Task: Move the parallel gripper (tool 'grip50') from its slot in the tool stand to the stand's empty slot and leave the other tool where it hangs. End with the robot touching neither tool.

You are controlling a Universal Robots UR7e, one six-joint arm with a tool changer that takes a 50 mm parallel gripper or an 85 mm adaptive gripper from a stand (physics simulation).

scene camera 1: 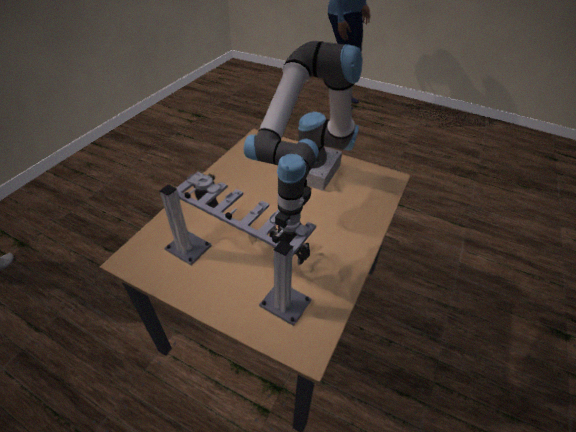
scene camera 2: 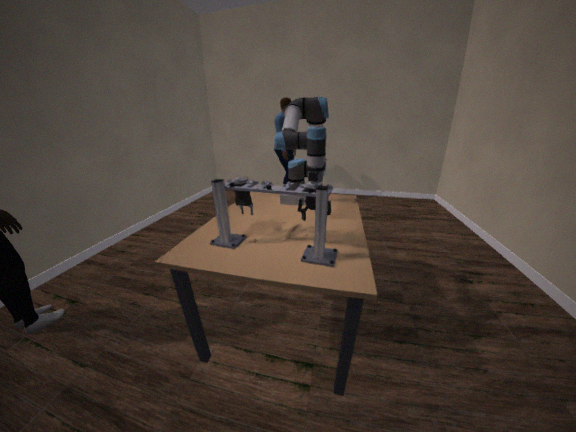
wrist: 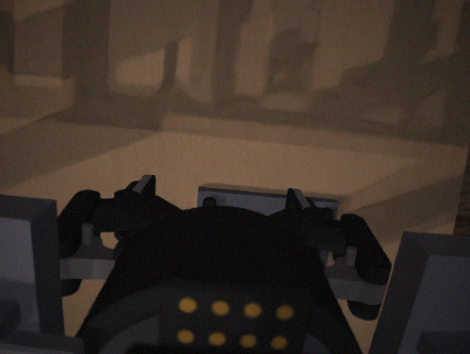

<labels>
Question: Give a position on an adaptive gripper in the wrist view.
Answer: At 213,272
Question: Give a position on a tool stand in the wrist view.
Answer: At 419,303
</labels>
